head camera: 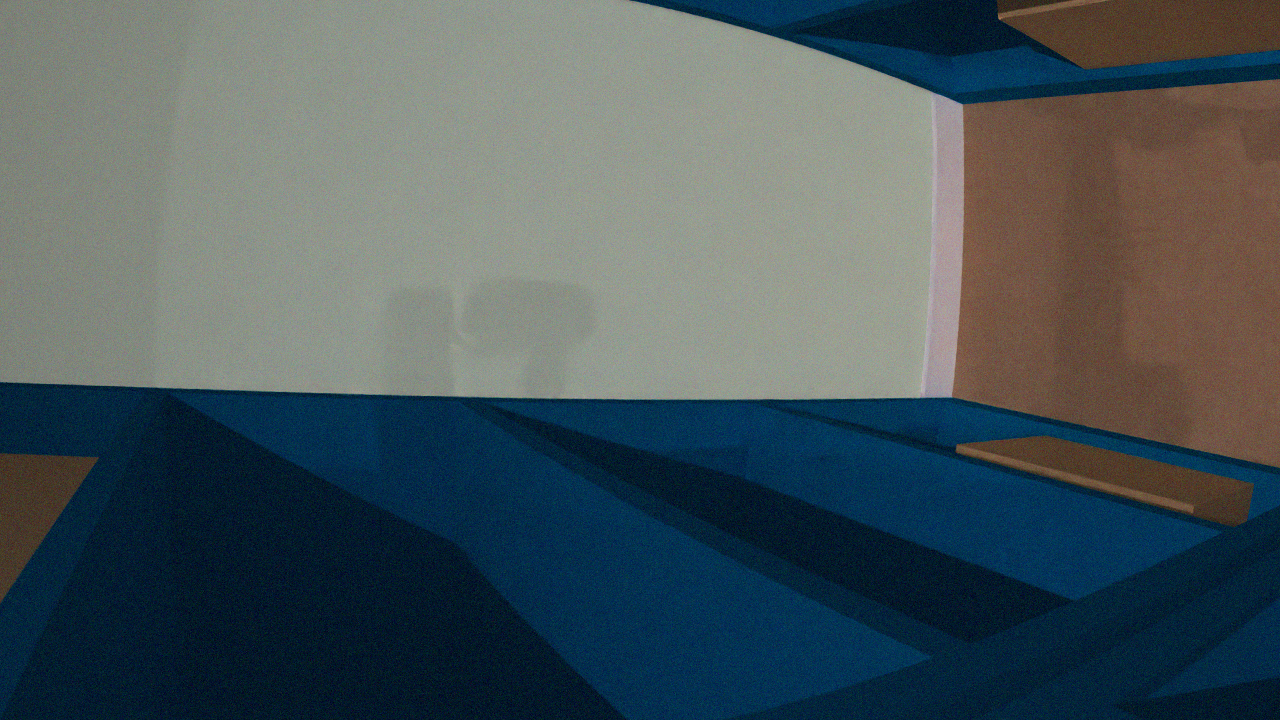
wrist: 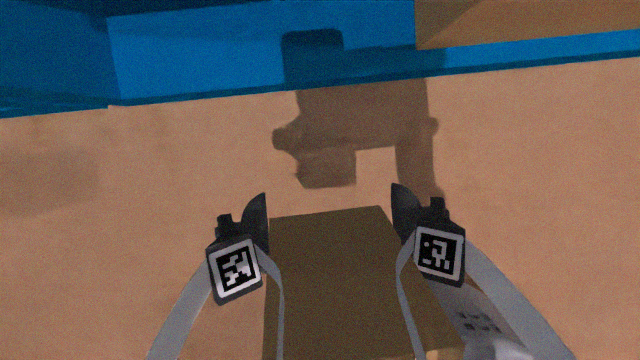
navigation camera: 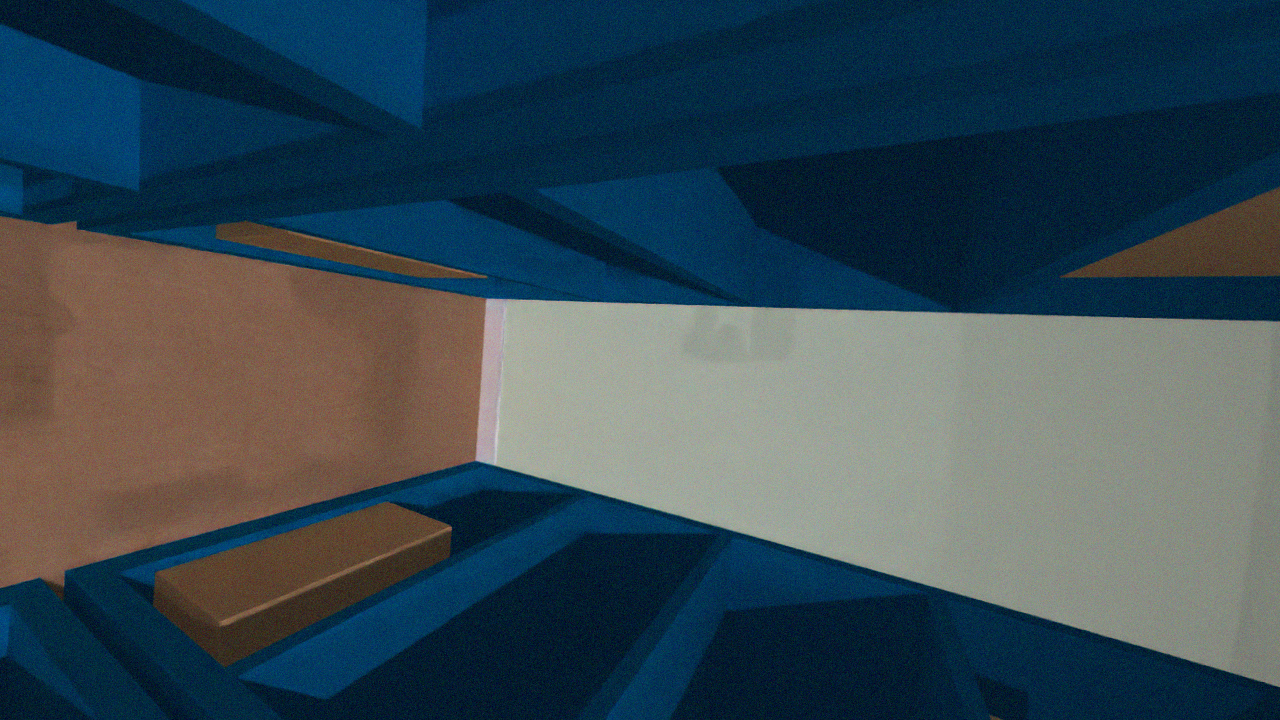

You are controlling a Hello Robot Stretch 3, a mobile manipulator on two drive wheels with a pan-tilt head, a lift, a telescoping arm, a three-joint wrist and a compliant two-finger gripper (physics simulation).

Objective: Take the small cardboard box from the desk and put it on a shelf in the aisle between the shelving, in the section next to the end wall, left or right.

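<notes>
I can see my gripper (wrist: 329,213). There is a small cardboard box (wrist: 338,268) as well, though in the head camera view the box is out of frame, and in the navigation camera view it is out of frame too.
</notes>
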